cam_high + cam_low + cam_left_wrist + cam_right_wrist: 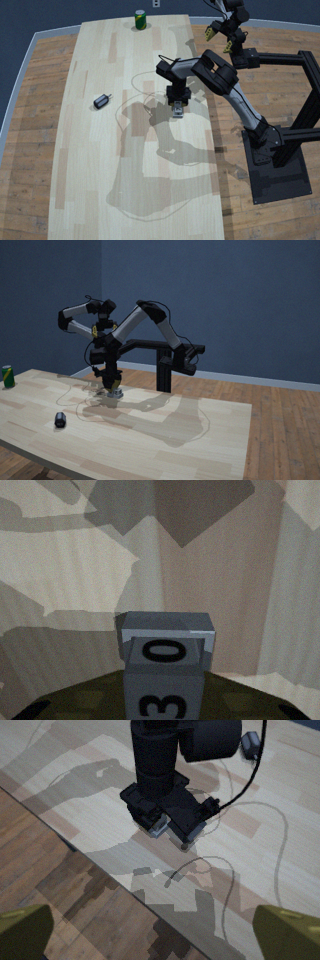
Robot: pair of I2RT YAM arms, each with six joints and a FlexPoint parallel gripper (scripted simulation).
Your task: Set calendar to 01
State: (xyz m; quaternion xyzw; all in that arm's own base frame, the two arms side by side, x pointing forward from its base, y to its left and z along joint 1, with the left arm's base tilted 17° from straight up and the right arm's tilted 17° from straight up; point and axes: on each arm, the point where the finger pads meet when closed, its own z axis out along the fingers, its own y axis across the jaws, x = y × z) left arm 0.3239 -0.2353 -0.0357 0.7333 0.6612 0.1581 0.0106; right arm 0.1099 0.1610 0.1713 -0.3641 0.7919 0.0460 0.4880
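Right now my left hand is 20 mm above the grey tray and 10 mm to the right of it. The rest, counted from my left hand: can: 620 mm to the right, 180 mm ahead, 30 mm above; dark object: 340 mm ahead, 50 mm to the right, 10 mm below.
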